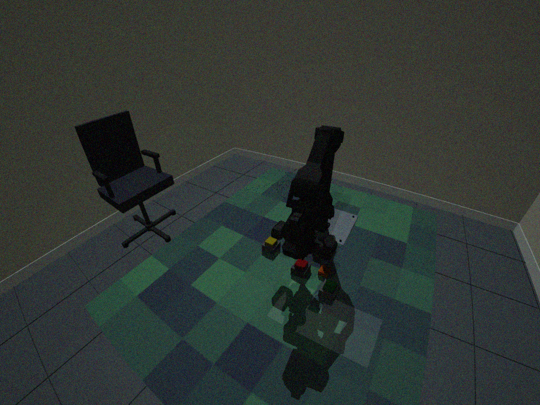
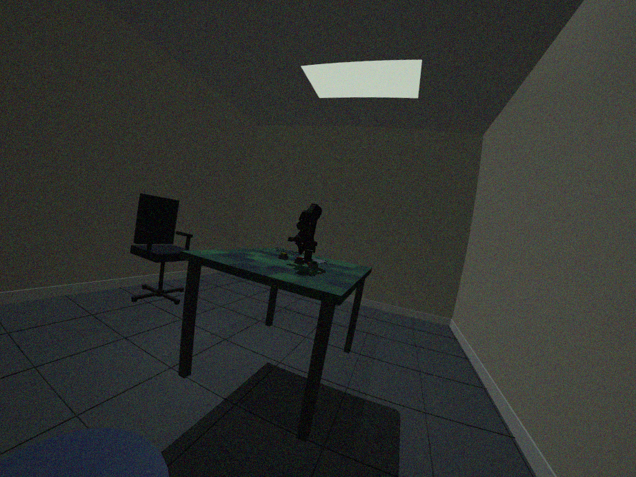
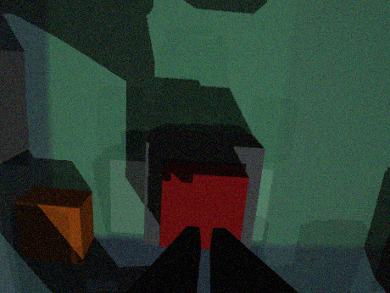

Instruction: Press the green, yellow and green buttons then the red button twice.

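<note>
The red button is 3 cm below my gripper tip. Round my gripper tip: yellow button 14 cm to the right, 3 cm below, 3 cm behind; orange button 7 cm to the left, 5 cm below, 3 cm behind; green button 11 cm to the left, 3 cm below, 3 cm ahead.
</note>
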